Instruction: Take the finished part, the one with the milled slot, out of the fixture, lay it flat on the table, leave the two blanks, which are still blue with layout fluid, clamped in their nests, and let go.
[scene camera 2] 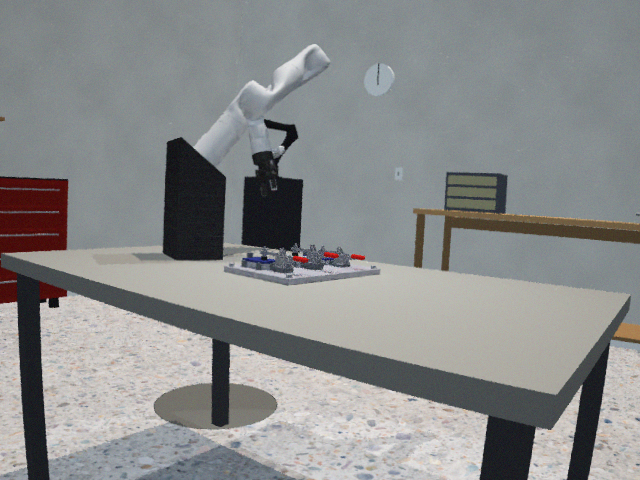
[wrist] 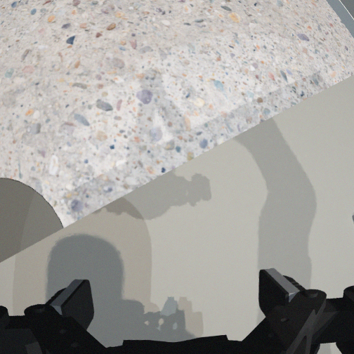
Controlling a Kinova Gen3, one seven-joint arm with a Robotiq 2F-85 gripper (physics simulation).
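Pixels of known places: gripper, between the fingertips: (scene camera 2: pixel 269 193); arm's base, origin of its link: (scene camera 2: pixel 199 164).
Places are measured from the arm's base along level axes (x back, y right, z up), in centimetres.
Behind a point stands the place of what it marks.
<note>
The fixture plate (scene camera 2: pixel 330 273) @(x -54.0, y -2.1, z -26.9 cm) lies on the table and carries several grey toggle clamps with red handles. A blue blank (scene camera 2: pixel 257 259) @(x -38.1, y 7.8, z -24.8 cm) shows at its left part, and another blue patch (scene camera 2: pixel 326 258) @(x -41.5, y -14.5, z -25.2 cm) shows farther right behind the clamps. The finished part with the milled slot cannot be made out among the clamps. My gripper (scene camera 2: pixel 269 189) @(x 3.5, y -33.1, z -7.8 cm) (wrist: pixel 174 295) is open and empty, high above the table, to the left of and behind most of the fixture in the scene view. The fixture's nests do not show in the wrist view.
The table (scene camera 2: pixel 439 320) @(x -95.0, y 16.2, z -28.4 cm) (wrist: pixel 225 210) has its edge running diagonally through the wrist view, with speckled floor (wrist: pixel 125 75) beyond. A black pedestal (scene camera 2: pixel 193 206) @(x -9.2, y 7.9, z -12.8 cm) carries the arm, and a black panel (scene camera 2: pixel 272 217) stands behind. A red drawer cabinet (scene camera 2: pixel 36 222) and a wooden bench (scene camera 2: pixel 527 219) stand away from the table.
</note>
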